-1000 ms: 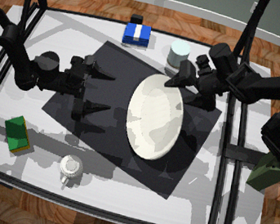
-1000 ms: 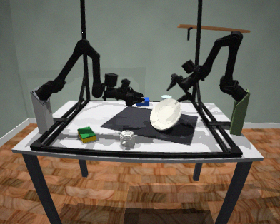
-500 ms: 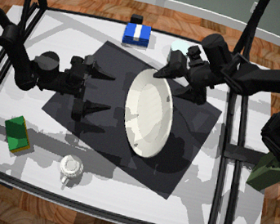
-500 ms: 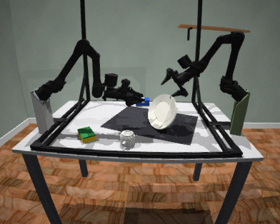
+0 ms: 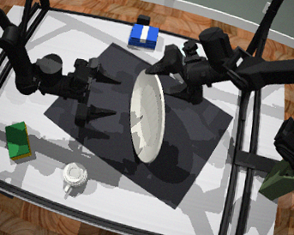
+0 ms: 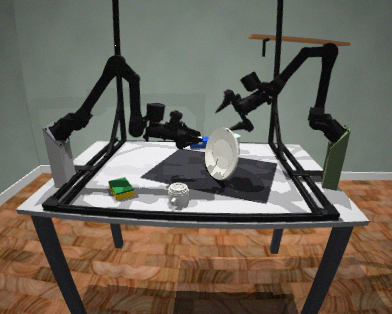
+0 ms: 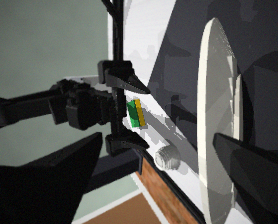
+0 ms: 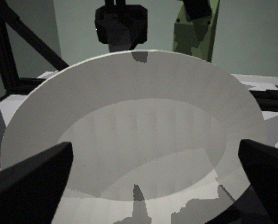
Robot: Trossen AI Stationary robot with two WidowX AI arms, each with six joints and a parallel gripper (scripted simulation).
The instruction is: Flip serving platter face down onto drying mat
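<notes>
Right now my left hand is 30 mm short of the cream serving platter, 20 mm to the left of it and 140 mm above it. From my left hand the other things lie so: green sponge 190 mm ahead, 410 mm to the right, 220 mm below; then mug 250 mm ahead, 190 mm to the right, 210 mm below; then dark drying mat 10 mm behind, 50 mm to the right, 240 mm below.
Right now my right hand is 20 mm past the cream serving platter, 120 mm to the right of it and 80 mm above it. Round my right hand: green sponge (140 mm ahead, 260 mm to the right, 160 mm below); then mug (210 mm ahead, 50 mm to the right, 140 mm below); then dark drying mat (50 mm behind, 90 mm to the left, 180 mm below).
</notes>
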